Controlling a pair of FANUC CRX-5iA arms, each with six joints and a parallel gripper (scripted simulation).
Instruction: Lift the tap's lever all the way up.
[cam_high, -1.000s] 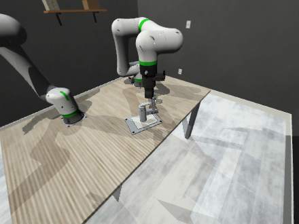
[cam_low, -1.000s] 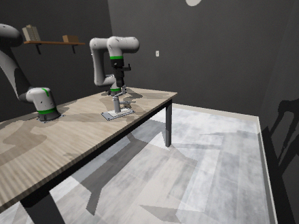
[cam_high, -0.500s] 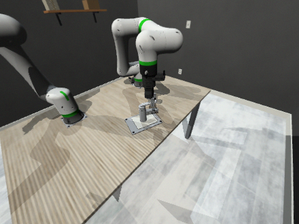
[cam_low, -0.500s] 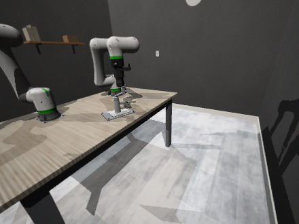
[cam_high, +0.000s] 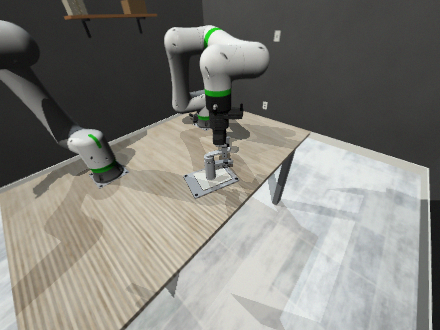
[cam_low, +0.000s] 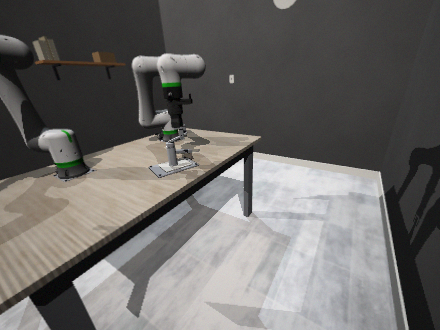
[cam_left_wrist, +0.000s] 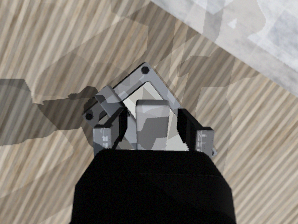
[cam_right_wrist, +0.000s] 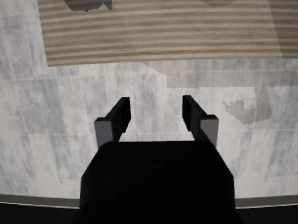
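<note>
My left gripper is now 30 mm past the flat lever, 20 mm to the left of it and 10 mm above it. Also, from my left hand: grey base plate: 180 mm below, 70 mm behind, 40 mm to the right; grey tap: 70 mm below, 50 mm behind, 20 mm to the right.
</note>
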